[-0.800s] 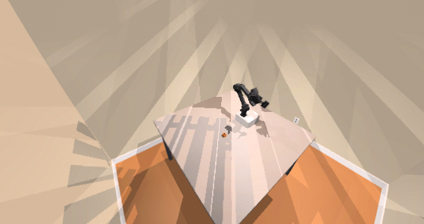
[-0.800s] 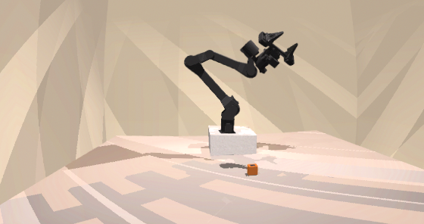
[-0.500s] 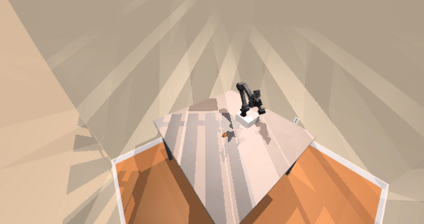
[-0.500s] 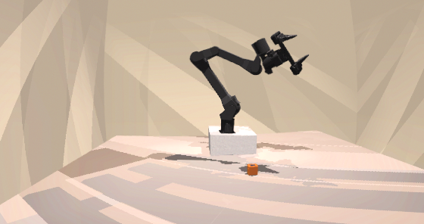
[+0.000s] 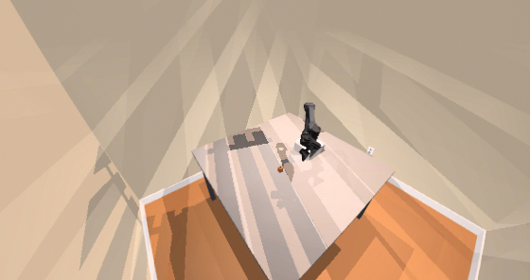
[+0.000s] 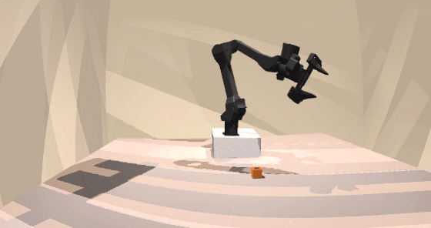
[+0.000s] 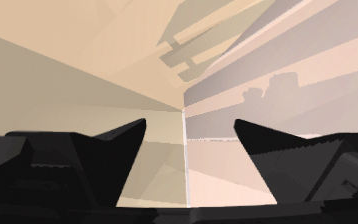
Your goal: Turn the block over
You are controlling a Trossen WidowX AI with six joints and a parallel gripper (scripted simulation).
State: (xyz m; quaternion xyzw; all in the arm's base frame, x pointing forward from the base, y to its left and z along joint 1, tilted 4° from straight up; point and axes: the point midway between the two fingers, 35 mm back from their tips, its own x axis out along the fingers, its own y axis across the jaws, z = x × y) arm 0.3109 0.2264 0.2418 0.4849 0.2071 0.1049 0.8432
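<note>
My gripper tip is now 2 cm past the orange block, 23 cm to the left of it and 27 cm above it.
</note>
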